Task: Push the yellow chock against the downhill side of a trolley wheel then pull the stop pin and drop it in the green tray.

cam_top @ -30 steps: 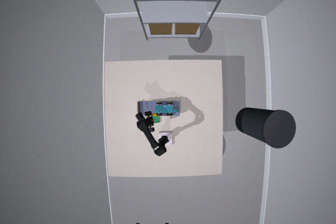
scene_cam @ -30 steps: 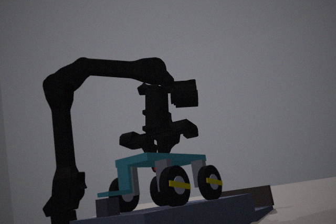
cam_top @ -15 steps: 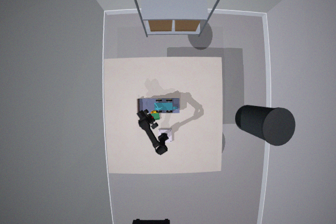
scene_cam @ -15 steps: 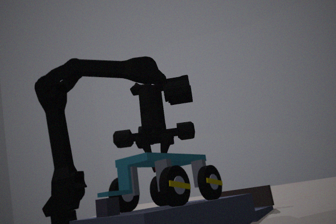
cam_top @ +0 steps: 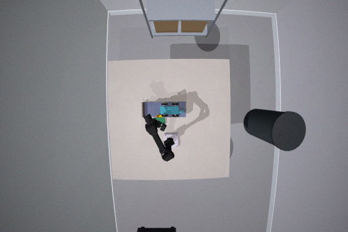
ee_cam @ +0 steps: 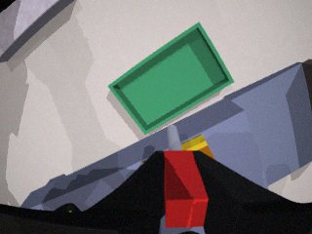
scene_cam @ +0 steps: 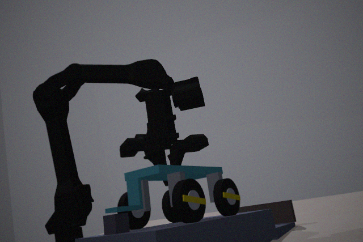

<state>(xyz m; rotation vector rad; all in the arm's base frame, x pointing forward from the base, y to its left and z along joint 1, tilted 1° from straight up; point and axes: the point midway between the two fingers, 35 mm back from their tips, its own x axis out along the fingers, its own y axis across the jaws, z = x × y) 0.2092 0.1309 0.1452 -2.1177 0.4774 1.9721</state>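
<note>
The green tray is 14 cm below my gripper tip and 2 cm behind it. The rest, counted from my gripper tip: teal trolley 12 cm ahead, 10 cm to the right, 2 cm below; then red-headed stop pin right at my gripper tip; then yellow chock 5 cm below, 5 cm ahead, 1 cm to the right.
</note>
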